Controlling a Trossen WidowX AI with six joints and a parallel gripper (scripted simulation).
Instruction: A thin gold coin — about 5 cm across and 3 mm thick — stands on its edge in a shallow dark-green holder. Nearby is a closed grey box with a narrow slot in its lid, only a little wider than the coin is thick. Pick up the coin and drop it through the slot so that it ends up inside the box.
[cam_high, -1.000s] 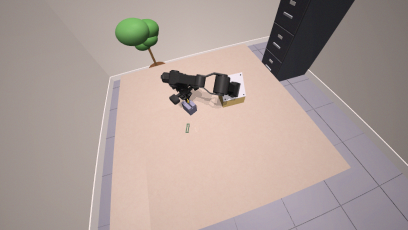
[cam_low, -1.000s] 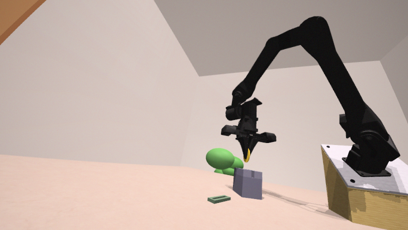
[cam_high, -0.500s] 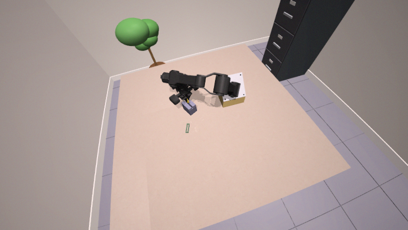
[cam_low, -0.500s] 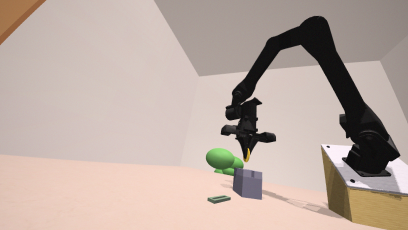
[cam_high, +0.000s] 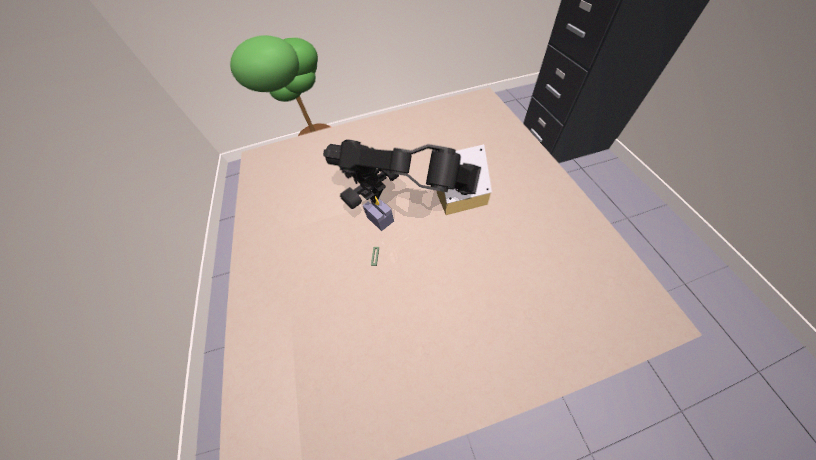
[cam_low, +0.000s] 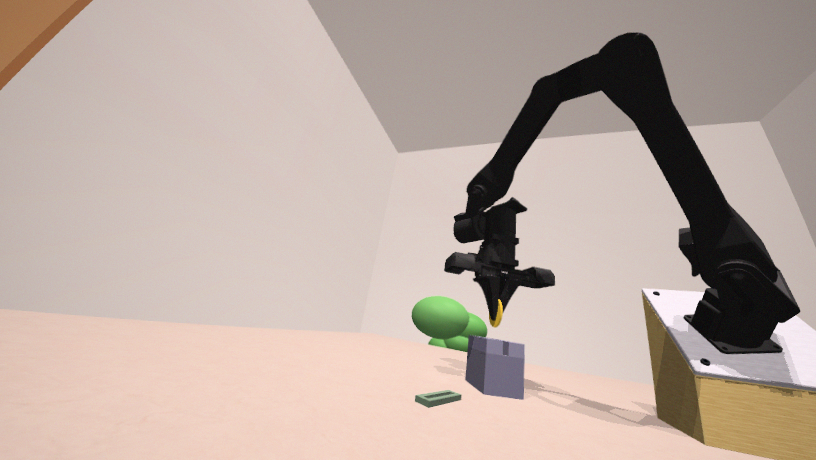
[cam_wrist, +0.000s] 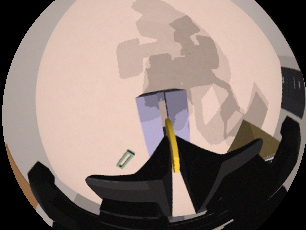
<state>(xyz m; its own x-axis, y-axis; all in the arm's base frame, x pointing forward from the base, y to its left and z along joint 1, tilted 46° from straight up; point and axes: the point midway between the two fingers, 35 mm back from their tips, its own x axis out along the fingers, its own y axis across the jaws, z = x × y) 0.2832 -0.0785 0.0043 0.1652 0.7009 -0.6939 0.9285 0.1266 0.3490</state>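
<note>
Right now the thin gold coin is 10 mm above my gripper tip.
</note>
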